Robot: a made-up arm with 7 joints.
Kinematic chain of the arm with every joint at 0, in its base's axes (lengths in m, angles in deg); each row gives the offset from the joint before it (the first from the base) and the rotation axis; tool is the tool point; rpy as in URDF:
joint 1: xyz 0 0 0.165 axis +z
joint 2: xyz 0 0 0 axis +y
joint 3: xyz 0 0 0.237 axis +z
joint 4: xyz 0.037 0 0 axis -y
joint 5: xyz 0.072 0 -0.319 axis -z
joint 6: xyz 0 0 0 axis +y
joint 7: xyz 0.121 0 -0.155 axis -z
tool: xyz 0 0 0 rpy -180 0 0
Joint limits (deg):
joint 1: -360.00..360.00
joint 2: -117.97..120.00
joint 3: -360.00..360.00
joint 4: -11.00..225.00
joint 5: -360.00..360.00
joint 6: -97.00..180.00
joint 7: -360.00..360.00
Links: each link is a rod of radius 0.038 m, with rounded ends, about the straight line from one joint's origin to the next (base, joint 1, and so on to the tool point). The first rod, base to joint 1, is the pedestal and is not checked.
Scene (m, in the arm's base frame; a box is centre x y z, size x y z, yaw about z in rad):
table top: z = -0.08
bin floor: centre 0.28 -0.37 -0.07 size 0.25 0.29 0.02 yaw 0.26
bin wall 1: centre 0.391 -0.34 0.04 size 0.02 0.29 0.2 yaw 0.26
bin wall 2: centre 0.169 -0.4 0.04 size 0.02 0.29 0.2 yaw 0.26
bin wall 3: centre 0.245 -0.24 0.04 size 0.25 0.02 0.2 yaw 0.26
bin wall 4: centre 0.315 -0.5 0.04 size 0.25 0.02 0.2 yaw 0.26
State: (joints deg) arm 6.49 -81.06 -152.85 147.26 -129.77 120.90 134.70
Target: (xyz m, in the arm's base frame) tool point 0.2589 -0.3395 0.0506
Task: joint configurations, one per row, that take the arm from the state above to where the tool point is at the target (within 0.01 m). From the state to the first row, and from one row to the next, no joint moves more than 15 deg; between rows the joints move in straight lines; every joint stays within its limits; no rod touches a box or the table.
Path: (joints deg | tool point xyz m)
1: 17.69 -76.15 -139.25 137.54 -120.96 124.82 134.70 | -0.6128 -0.1520 0.1041
2: 28.88 -71.25 -125.66 127.82 -112.16 128.74 134.70 | -0.5010 -0.3382 0.0916
3: 40.08 -66.34 -112.06 118.09 -103.35 132.66 134.70 | -0.3190 -0.4765 0.1113
4: 51.28 -61.44 -98.47 108.37 -94.54 136.57 134.70 | -0.0986 -0.5270 0.1564
5: 62.47 -56.53 -84.87 98.65 -85.73 140.49 134.70 | 0.1104 -0.4751 0.2135
6: 73.67 -51.63 -71.28 88.93 -76.93 144.41 134.70 | 0.2589 -0.3395 0.2666
7: 75.46 -61.47 -81.22 85.61 -76.56 139.90 134.70 | 0.2606 -0.3555 0.1610
8: 77.24 -71.32 -91.17 82.30 -76.20 135.38 134.70 | 0.2589 -0.3395 0.0506

